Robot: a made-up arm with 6 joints. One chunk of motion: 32 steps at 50 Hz.
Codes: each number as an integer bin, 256 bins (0 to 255) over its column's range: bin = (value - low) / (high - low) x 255, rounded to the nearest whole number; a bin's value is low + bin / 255 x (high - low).
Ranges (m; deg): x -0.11..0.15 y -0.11..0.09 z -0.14..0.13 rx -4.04..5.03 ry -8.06..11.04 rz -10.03..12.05
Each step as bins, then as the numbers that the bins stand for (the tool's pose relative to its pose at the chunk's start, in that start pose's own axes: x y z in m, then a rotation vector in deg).
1 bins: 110 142 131 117 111 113
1 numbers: 0.0022 0.0014 -0.0013 0.12 0.25 -0.25
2 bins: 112 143 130 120 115 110
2 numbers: 0.0042 0.0022 -0.0024 0.23 0.55 -0.51
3 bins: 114 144 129 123 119 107
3 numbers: 0.0062 0.0029 -0.0034 0.33 0.85 -0.77
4 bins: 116 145 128 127 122 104
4 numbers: 0.0083 0.0037 -0.0045 0.48 1.08 -1.02
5 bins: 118 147 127 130 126 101
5 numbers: 0.0103 0.0053 -0.0055 0.58 1.38 -1.28
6 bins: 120 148 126 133 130 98
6 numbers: 0.0124 0.0061 -0.0066 0.69 1.68 -1.54
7 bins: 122 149 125 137 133 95
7 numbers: 0.0144 0.0069 -0.0076 0.83 1.90 -1.80
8 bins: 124 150 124 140 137 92
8 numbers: 0.0164 0.0076 -0.0087 0.94 2.20 -2.06
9 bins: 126 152 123 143 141 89
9 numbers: 0.0185 0.0092 -0.0098 1.05 2.50 -2.32
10 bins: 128 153 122 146 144 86
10 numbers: 0.0205 0.0100 -0.0108 1.15 2.73 -2.58
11 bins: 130 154 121 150 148 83
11 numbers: 0.0225 0.0108 -0.0119 1.30 3.03 -2.84
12 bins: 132 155 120 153 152 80
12 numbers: 0.0246 0.0116 -0.0129 1.40 3.33 -3.10
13 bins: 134 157 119 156 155 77
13 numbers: 0.0266 0.0131 -0.0140 1.51 3.55 -3.36
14 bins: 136 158 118 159 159 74
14 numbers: 0.0287 0.0139 -0.0151 1.62 3.85 -3.62
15 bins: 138 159 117 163 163 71
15 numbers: 0.0307 0.0147 -0.0161 1.76 4.15 -3.88
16 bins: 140 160 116 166 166 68
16 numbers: 0.0327 0.0155 -0.0172 1.86 4.37 -4.14
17 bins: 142 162 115 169 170 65
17 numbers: 0.0348 0.0171 -0.0182 1.97 4.67 -4.40
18 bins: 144 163 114 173 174 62
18 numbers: 0.0368 0.0178 -0.0193 2.11 4.97 -4.66
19 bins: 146 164 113 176 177 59
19 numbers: 0.0389 0.0186 -0.0204 2.22 5.20 -4.92
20 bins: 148 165 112 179 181 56
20 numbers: 0.0409 0.0194 -0.0214 2.33 5.50 -5.18
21 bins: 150 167 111 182 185 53
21 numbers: 0.0429 0.0210 -0.0225 2.43 5.80 -5.44
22 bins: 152 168 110 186 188 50
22 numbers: 0.0450 0.0218 -0.0235 2.58 6.02 -5.70
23 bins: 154 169 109 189 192 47
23 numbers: 0.0470 0.0225 -0.0246 2.68 6.32 -5.96
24 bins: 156 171 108 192 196 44
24 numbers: 0.0491 0.0241 -0.0256 2.79 6.62 -6.22
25 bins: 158 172 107 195 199 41
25 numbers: 0.0511 0.0249 -0.0267 2.90 6.85 -6.48
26 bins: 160 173 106 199 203 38
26 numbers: 0.0531 0.0257 -0.0278 3.04 7.15 -6.74
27 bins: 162 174 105 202 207 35
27 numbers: 0.0552 0.0265 -0.0288 3.14 7.44 -7.00
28 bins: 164 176 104 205 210 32
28 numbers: 0.0572 0.0280 -0.0299 3.25 7.67 -7.26
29 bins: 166 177 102 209 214 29
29 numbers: 0.0593 0.0288 -0.0320 3.39 7.97 -7.52
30 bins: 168 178 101 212 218 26
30 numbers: 0.0613 0.0296 -0.0331 3.50 8.27 -7.78
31 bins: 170 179 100 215 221 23
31 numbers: 0.0633 0.0304 -0.0341 3.61 8.49 -8.04
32 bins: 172 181 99 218 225 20
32 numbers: 0.0654 0.0320 -0.0352 3.71 8.79 -8.30
